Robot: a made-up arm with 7 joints.
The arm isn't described. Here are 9 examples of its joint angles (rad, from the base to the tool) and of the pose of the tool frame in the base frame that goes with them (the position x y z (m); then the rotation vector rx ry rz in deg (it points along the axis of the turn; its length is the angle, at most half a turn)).
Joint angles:
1: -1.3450 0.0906 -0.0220 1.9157 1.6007 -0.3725 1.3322
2: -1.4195 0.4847 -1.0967 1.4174 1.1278 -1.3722 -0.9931
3: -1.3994 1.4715 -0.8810 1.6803 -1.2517 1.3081 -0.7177
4: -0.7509 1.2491 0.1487 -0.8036 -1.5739 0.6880 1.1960
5: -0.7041 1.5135 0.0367 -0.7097 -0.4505 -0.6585 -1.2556
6: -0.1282 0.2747 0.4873 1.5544 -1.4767 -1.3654 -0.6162
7: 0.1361 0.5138 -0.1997 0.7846 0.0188 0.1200 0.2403
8: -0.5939 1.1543 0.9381 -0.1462 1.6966 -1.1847 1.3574
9: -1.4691 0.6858 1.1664 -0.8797 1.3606 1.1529 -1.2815
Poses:
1: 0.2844 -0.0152 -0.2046 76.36 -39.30 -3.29
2: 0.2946 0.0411 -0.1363 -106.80 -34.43 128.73
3: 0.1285 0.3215 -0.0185 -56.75 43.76 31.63
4: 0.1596 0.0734 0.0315 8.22 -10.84 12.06
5: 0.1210 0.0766 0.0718 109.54 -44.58 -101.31
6: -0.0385 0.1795 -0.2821 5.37 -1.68 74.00
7: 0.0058 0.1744 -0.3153 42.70 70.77 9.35
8: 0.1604 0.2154 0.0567 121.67 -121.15 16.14
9: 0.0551 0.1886 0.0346 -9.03 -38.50 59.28
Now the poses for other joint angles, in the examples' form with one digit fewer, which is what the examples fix.
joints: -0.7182 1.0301 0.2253 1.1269 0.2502 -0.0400 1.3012
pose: 0.209 0.307 -0.099 66.1 -9.9 103.3
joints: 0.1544 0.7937 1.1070 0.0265 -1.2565 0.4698 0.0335
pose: 0.071 0.295 -0.069 -24.1 -6.7 36.3
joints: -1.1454 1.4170 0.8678 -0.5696 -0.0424 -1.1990 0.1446
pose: 0.021 0.110 0.109 -80.3 146.8 1.6
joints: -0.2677 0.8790 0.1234 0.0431 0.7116 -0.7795 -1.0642
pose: 0.190 0.149 -0.111 102.3 14.2 -75.2
